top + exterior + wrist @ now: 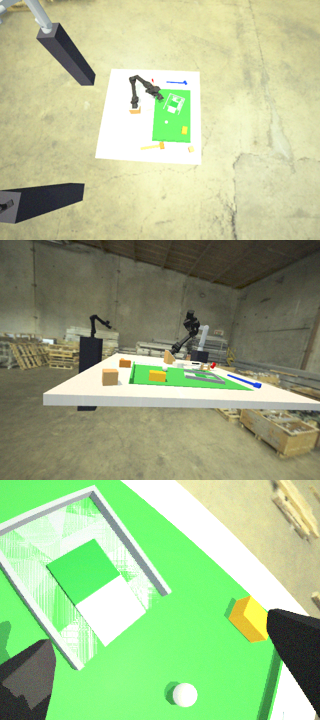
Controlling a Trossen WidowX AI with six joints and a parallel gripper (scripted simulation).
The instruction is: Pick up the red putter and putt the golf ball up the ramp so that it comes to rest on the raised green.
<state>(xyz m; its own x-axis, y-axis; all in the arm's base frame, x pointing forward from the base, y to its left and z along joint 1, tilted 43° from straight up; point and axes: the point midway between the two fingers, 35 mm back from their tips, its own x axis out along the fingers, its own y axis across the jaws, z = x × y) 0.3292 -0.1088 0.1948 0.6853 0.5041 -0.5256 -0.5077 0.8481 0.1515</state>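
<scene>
Right now my gripper tip is 13 cm past the wooden frame, 27 cm to the right of it and 28 cm above it. From my gripper tip the other things lie so: white golf ball: 5 cm ahead, 22 cm to the right, 29 cm below; yellow block: 28 cm ahead, 33 cm to the right, 28 cm below; green mat: 13 cm ahead, 10 cm to the right, 31 cm below.
</scene>
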